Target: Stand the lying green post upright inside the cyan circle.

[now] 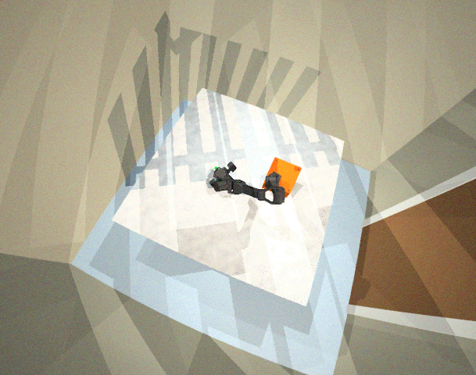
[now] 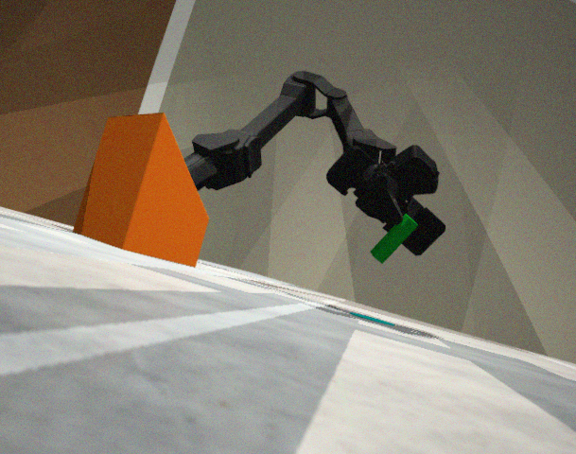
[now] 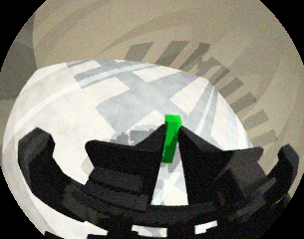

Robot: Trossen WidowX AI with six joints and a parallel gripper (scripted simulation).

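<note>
My gripper tip is 120 mm above the cyan circle, 30 mm past it and 20 mm to the right of it. The rest, counted from my gripper tip: green post (20 mm below, 10 mm behind).
</note>
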